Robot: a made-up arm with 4 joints.
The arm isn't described. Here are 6 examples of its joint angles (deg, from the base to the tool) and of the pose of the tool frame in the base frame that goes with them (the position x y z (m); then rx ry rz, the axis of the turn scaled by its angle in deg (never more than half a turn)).
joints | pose
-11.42 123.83 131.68 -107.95 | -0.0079 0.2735 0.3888 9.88 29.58 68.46
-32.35 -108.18 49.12 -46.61 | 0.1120 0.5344 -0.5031 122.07 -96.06 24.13
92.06 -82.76 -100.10 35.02 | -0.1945 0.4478 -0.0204 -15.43 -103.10 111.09
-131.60 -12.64 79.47 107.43 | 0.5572 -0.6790 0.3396 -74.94 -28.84 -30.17
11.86 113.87 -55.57 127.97 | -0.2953 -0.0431 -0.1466 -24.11 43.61 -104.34
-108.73 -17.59 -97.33 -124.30 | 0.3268 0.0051 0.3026 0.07 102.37 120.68
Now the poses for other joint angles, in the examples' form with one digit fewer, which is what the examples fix.
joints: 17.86 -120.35 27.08 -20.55
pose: -0.424 0.604 -0.179 116.8 -30.0 -23.4
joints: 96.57 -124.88 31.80 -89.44
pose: -0.399 0.465 0.374 11.6 -30.3 -121.1
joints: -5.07 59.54 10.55 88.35
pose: -0.547 -0.264 0.013 -52.4 80.3 -40.3
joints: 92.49 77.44 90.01 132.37
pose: 0.542 -0.170 0.182 79.6 -45.0 -48.5
